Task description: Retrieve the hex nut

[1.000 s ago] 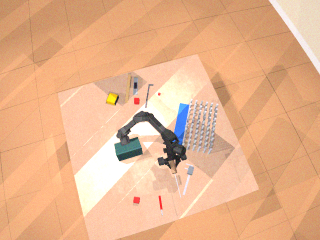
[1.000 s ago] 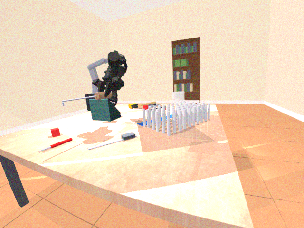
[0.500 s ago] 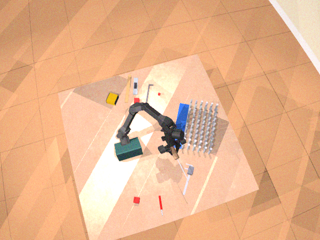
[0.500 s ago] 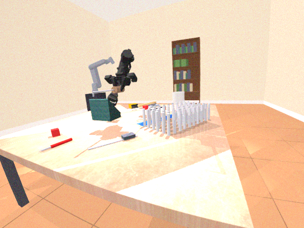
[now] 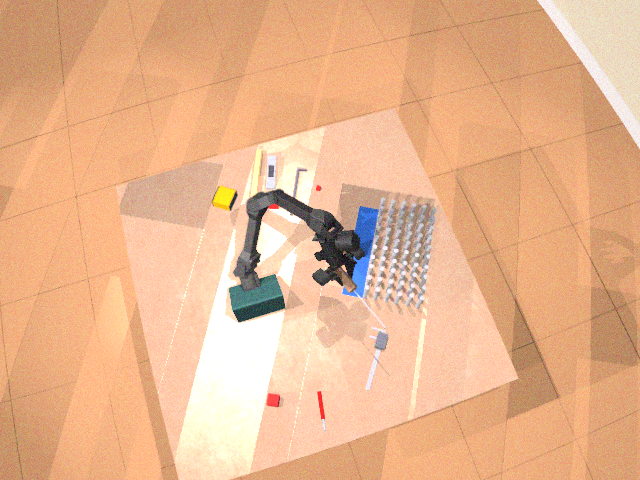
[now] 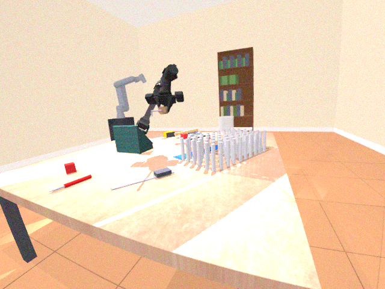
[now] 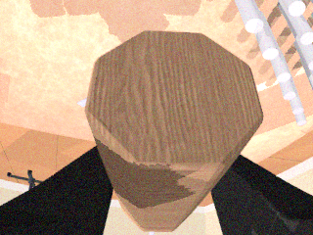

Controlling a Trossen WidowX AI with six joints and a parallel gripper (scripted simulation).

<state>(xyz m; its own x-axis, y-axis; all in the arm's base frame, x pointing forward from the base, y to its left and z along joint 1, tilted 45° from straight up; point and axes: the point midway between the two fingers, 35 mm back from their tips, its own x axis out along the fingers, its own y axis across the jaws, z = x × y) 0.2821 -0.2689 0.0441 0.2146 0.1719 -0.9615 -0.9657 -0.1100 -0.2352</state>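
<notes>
Now: the blue taped strip 23 cm below my gripper tip, 17 cm to the left of it and 15 cm ahead of it. From my gripper tip the other things lie so: red-handled screwdriver 37 cm to the right, 25 cm behind, 23 cm below.
</notes>
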